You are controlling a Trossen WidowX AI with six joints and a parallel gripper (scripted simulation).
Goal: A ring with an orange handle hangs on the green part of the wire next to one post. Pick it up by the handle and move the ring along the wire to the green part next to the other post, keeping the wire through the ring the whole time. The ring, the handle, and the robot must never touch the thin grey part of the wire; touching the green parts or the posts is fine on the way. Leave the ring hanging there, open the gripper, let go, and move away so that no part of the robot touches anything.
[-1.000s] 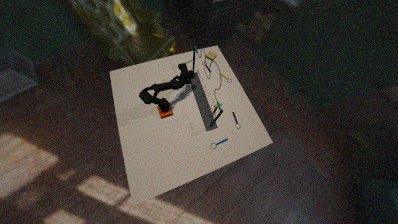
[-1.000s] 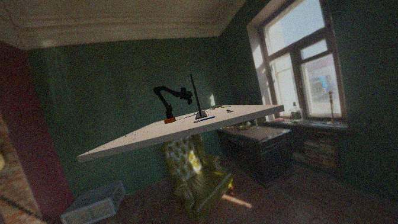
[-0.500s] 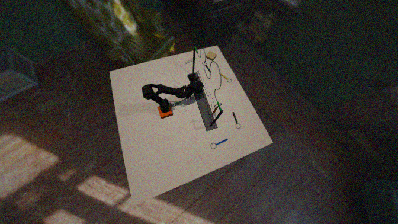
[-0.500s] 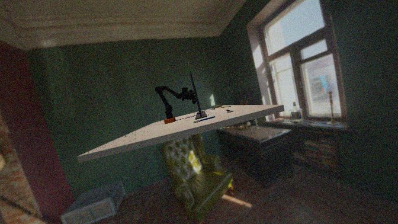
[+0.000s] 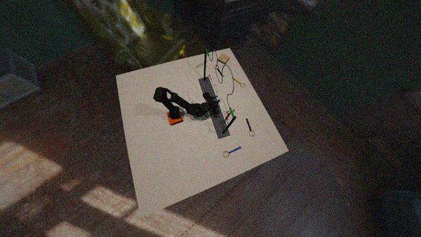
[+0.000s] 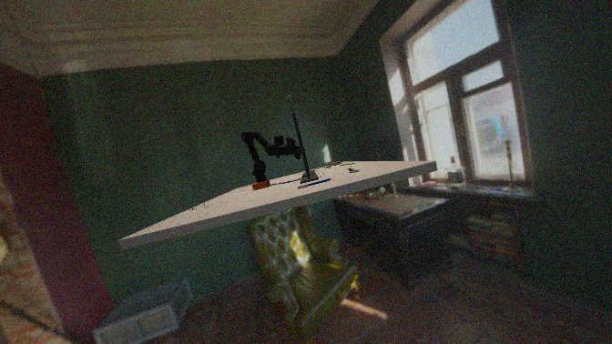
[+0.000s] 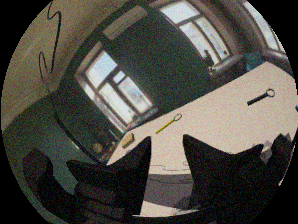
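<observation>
The ring with orange handle is 10 mm behind my gripper tip, 190 mm to the right of it and 120 mm above it. Round my gripper tip: yellow-handled ring 340 mm ahead, 210 mm to the left, 210 mm below; then blue-handled ring 10 mm behind, 420 mm to the right, 210 mm below; then black-handled ring 240 mm ahead, 280 mm to the right, 210 mm below.
</observation>
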